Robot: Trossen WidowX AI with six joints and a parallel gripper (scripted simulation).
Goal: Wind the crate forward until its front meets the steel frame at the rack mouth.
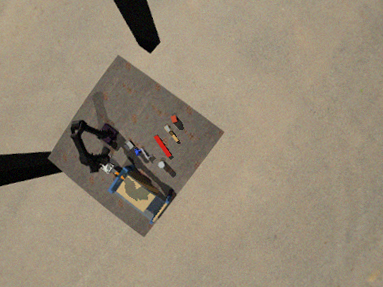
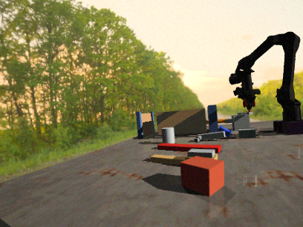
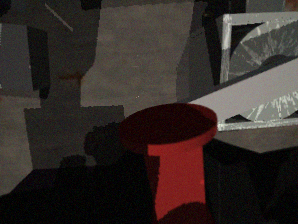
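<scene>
My gripper tip is 1 cm short of the winch handle with red grip, 3 cm to the left of it and 1 cm above it. From my gripper tip the other things lie so: dark block (6 cm ahead, 17 cm to the left, 10 cm below); then red knob (2 cm above); then winch (2 cm ahead, 10 cm to the right, 8 cm below).
</scene>
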